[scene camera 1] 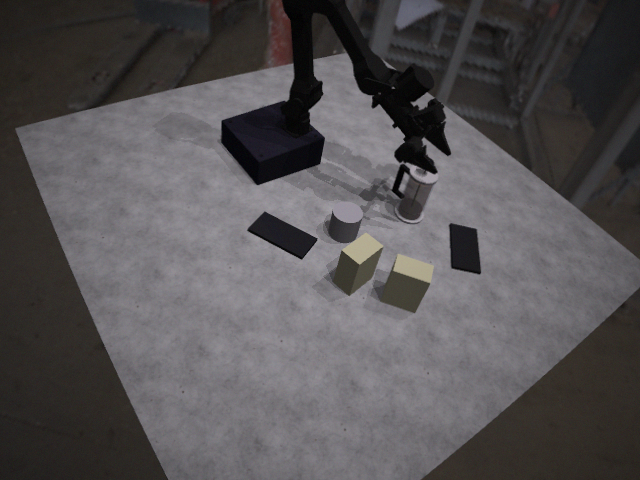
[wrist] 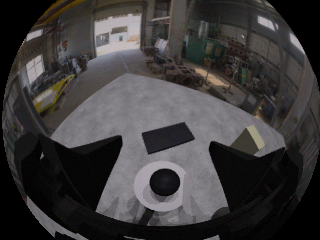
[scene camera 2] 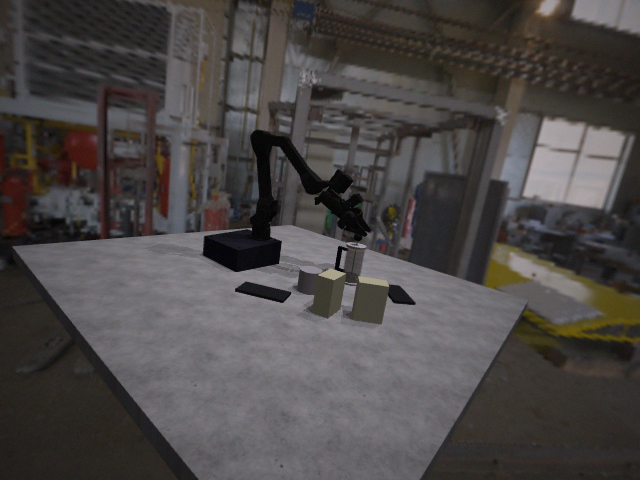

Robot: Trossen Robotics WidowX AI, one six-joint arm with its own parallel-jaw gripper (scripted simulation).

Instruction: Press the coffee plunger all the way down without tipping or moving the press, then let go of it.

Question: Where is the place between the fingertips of my gripper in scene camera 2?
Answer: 368, 233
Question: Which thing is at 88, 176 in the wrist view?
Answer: My gripper.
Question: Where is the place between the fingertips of my gripper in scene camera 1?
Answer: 443, 163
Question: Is my gripper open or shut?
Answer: Open.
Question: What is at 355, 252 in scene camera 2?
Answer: A glass coffee press.
